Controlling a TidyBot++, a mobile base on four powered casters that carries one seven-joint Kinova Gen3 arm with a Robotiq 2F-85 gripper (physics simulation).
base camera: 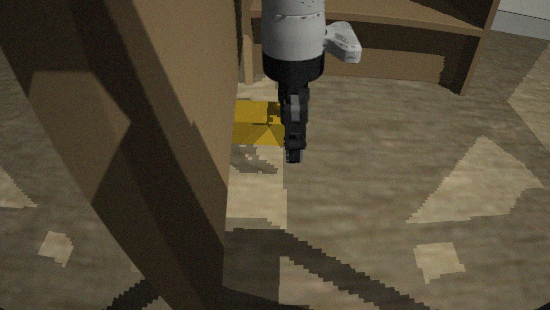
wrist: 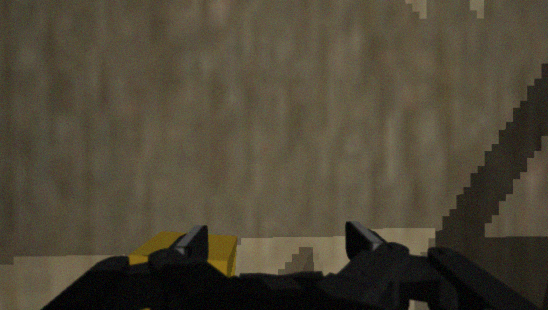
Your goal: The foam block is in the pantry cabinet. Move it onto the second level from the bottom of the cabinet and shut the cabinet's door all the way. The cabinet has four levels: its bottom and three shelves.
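Frame: origin at the arm's base, x ahead, y left, z up, level; millimetres.
Seen in the pictures: gripper, between the fingertips: [base camera: 293, 139] [wrist: 277, 238].
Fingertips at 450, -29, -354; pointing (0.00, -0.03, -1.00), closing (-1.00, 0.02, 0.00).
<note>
A point is followed by its place in that frame, as x, y, z.
The yellow foam block [base camera: 251, 120] {492, 34, -352} [wrist: 223, 248] {487, -18, -370} lies on the floor in front of the cabinet [base camera: 474, 60] {656, -442, -301}, close beside the open door [base camera: 180, 100] {200, 35, -116}. The door hides its left end in the base view. My gripper [base camera: 293, 156] {450, -29, -354} [wrist: 277, 238] {450, -29, -354} is open and empty, pointing down. In the base view it covers the block's right end. In the wrist view the block is at the lower left, partly behind the left finger, not centred between the fingers. The cabinet's bottom opening and a shelf show at the top of the base view; its upper part is out of view.
The open door stands tall to the left of the arm [base camera: 293, 35] {413, -22, -177} and reaches toward the base camera. The cabinet's right side panel stands at the back right. A pale wall [base camera: 522, 22] {1196, -1052, -341} shows at the top right. Patches of light and dark shadow cross the wooden floor [base camera: 360, 150] {470, -143, -397} [wrist: 280, 125] {443, -103, -397}.
</note>
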